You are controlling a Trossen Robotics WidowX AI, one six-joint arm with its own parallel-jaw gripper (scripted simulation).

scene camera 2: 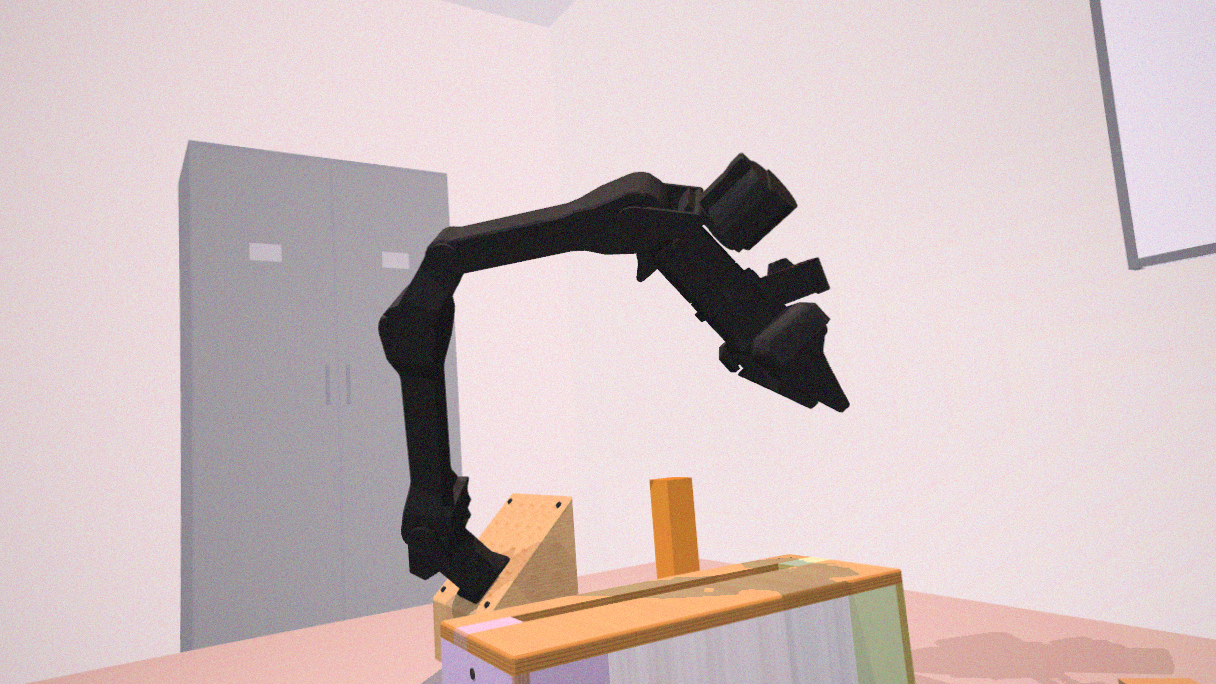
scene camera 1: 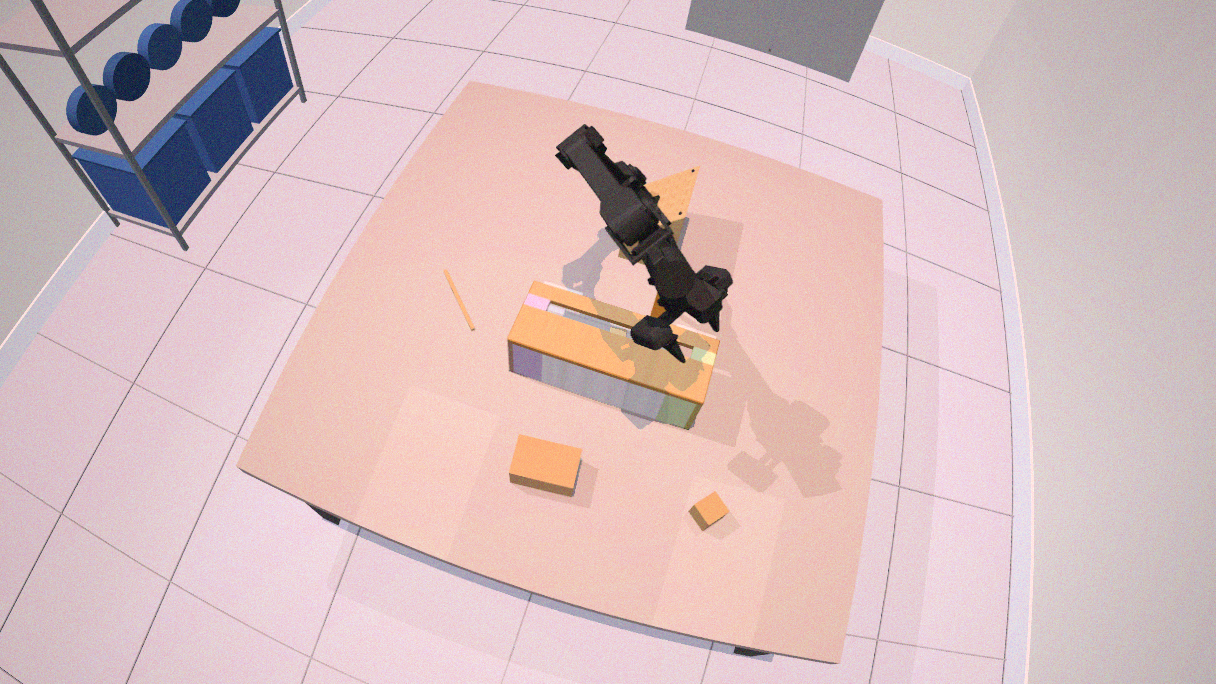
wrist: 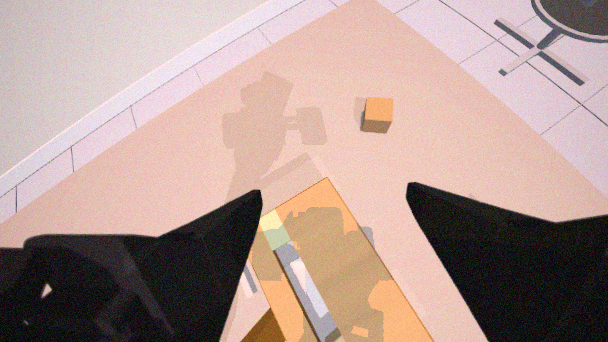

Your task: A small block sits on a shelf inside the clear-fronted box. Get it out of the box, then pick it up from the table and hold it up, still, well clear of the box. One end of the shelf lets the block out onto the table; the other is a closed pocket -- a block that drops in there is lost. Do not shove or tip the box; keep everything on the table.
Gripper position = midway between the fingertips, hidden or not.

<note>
I see my gripper (scene camera 2: 829,407), a box (scene camera 2: 786,612), a flat orange slab (scene camera 1: 540,464) and an orange cube (scene camera 1: 710,509).
The box also shows in scene camera 1 (scene camera 1: 560,337) and in the wrist view (wrist: 316,267). The orange cube shows as well in the wrist view (wrist: 378,112). My gripper is seen too in scene camera 1 (scene camera 1: 700,346) and in the wrist view (wrist: 333,193). Scene camera 2 does not show the flat orange slab: it is out of frame. The wrist view does not show the flat orange slab, which is hidden by my gripper.
</note>
